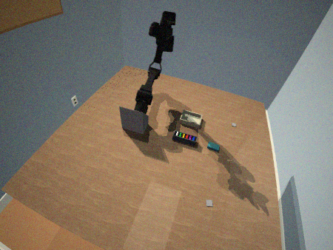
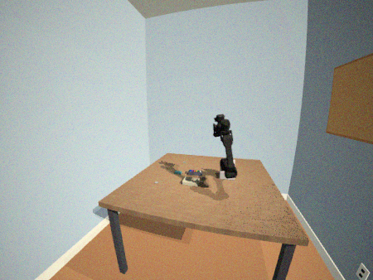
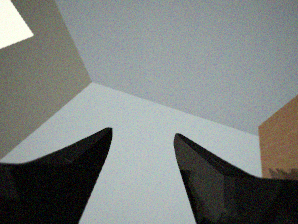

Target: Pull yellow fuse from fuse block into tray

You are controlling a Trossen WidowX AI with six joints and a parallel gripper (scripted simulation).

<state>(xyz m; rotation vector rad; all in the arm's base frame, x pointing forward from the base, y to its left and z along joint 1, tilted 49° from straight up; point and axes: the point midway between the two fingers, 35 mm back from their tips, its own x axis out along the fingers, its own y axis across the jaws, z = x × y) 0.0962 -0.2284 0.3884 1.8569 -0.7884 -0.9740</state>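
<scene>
The yellow fuse is 52 cm below my gripper tip, 16 cm ahead of it and 13 cm to the right of it. Also, from my gripper tip: pale tray (54 cm below, 18 cm ahead, 5 cm to the left); teal block (54 cm below, 35 cm ahead, 12 cm to the right).
</scene>
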